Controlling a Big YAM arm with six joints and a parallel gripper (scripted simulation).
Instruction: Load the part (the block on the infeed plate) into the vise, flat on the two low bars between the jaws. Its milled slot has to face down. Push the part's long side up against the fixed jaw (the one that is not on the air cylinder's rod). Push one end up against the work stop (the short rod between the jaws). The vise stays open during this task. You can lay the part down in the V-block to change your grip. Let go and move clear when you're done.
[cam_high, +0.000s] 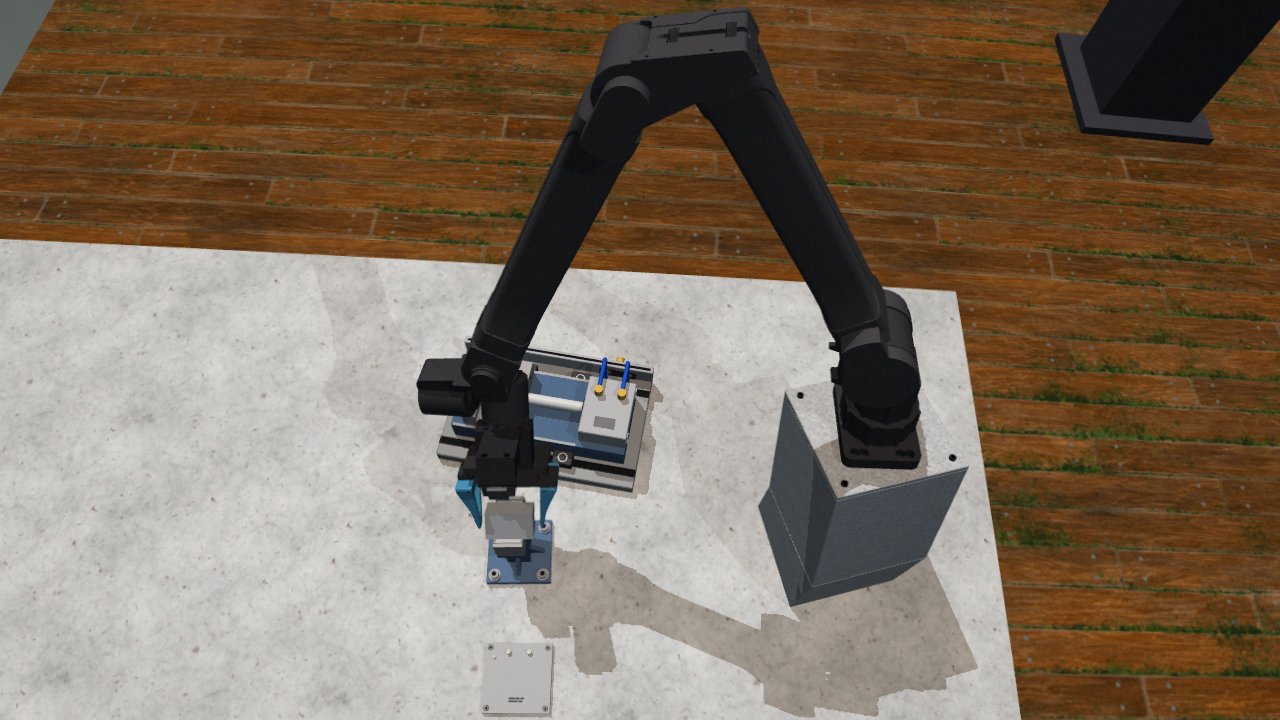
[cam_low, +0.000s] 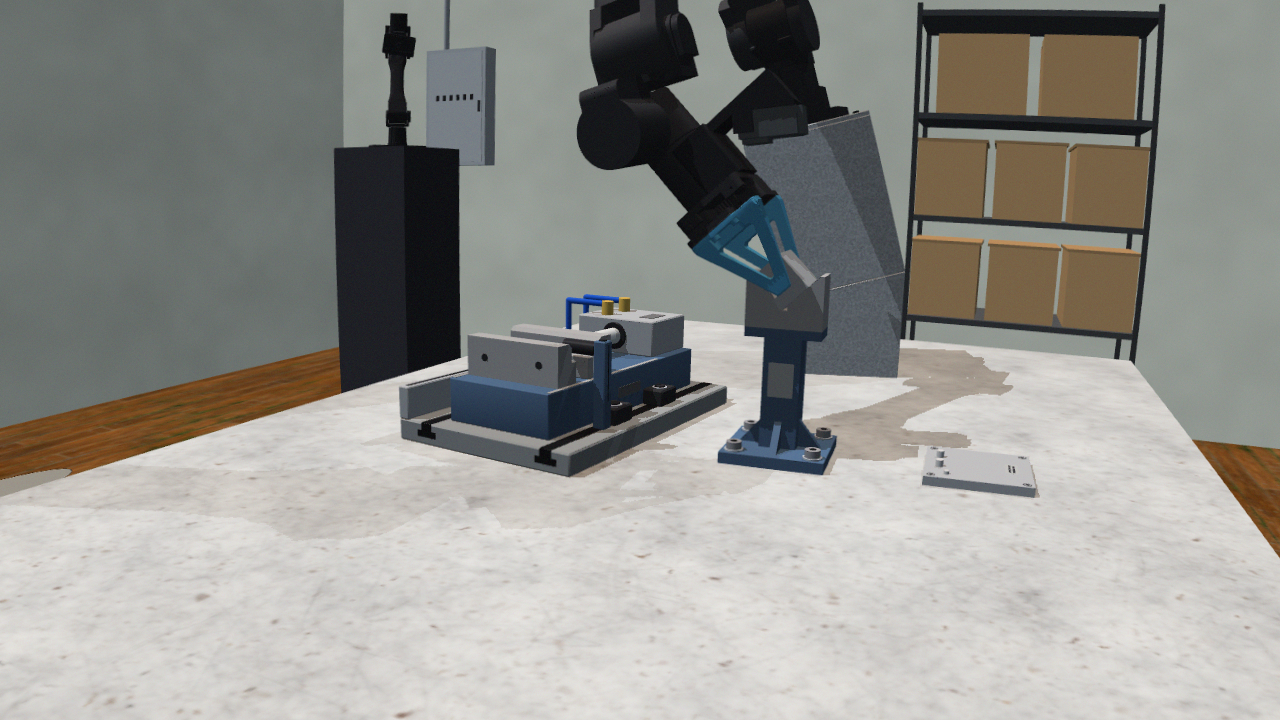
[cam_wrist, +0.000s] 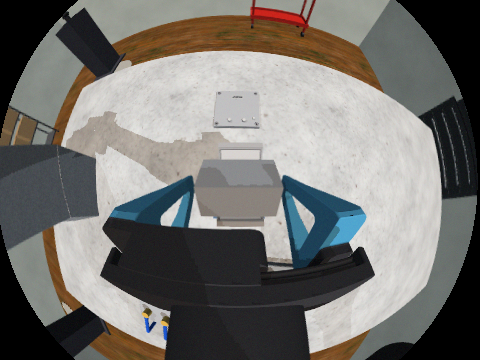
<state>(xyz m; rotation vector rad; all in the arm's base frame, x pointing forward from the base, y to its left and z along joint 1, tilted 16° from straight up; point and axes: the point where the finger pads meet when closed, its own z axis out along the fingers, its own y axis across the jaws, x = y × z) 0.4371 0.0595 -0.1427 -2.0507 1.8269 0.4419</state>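
Right now the grey part is right at my hand. The rest, counted from my hand: V-block post: 100 mm below; then work stop: 170 mm to the right, 70 mm below, 60 mm ahead; then blue work-stop post: 140 mm to the right, 100 mm below, 60 mm ahead.
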